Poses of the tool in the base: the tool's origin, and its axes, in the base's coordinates. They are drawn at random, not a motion.
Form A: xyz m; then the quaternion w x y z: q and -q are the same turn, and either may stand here.
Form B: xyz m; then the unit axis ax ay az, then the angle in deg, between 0 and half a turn. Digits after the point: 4 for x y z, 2 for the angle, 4 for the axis.
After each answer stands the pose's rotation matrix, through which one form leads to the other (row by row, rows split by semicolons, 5 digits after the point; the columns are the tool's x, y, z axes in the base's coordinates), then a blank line. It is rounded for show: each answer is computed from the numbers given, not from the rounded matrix.
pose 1, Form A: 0.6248 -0.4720 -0.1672 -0.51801 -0.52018 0.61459 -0.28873
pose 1, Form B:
0.6248 -0.4720 -0.1672 0.6081 -0.7185 0.3375 117.60
0.07784 -0.93852 -0.33634; -0.34026 0.29210 -0.89381; 0.93710 0.18401 -0.29661

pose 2, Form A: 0.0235 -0.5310 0.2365 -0.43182 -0.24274 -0.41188 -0.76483
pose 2, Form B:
0.0235 -0.5310 0.2365 0.2691 0.4566 0.8480 128.83
-0.50922 -0.46058 0.72702; 0.86050 -0.28777 0.42040; 0.01559 0.83968 0.54286

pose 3, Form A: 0.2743 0.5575 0.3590 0.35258 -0.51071 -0.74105 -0.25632
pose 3, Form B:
0.2743 0.5575 0.3590 -0.5458 -0.7919 -0.2739 138.71
-0.22972 0.93768 -0.26075; 0.57618 0.34695 0.74003; 0.78438 0.01976 -0.61997

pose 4, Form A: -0.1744 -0.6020 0.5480 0.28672 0.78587 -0.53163 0.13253
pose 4, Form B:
-0.1744 -0.6020 0.5480 0.8203 -0.5549 0.1383 146.68
0.39961 -0.91159 -0.09656; -0.75959 -0.27032 -0.59157; 0.51316 0.30974 -0.80045

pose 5, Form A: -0.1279 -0.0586 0.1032 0.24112 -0.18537 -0.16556 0.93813
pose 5, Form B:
-0.1279 -0.0586 0.1032 -0.1910 -0.1706 0.9667 152.09
-0.81500 -0.39102 -0.42764; 0.51378 -0.82890 -0.22124; -0.26796 -0.40003 0.87646

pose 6, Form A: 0.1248 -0.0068 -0.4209 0.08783 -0.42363 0.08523 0.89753
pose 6, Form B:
0.1248 -0.0068 -0.4209 -0.4253 0.0856 0.9010 169.92
-0.62565 -0.22987 -0.74547; 0.08545 -0.97004 0.22741; -0.77541 0.07858 0.62655

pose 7, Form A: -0.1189 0.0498 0.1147 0.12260 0.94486 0.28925 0.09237
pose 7, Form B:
-0.1189 0.0498 0.1147 0.9520 0.2915 0.0931 165.92
0.81560 0.52396 0.24548; 0.56926 -0.80261 -0.17825; 0.10363 0.28512 -0.95287

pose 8, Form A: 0.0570 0.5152 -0.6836 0.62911 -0.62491 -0.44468 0.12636
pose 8, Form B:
0.0570 0.5152 -0.6836 -0.8039 -0.5721 0.1626 102.03
0.57259 0.39678 -0.71743; 0.71476 0.18704 0.67390; 0.40158 -0.89865 -0.17651

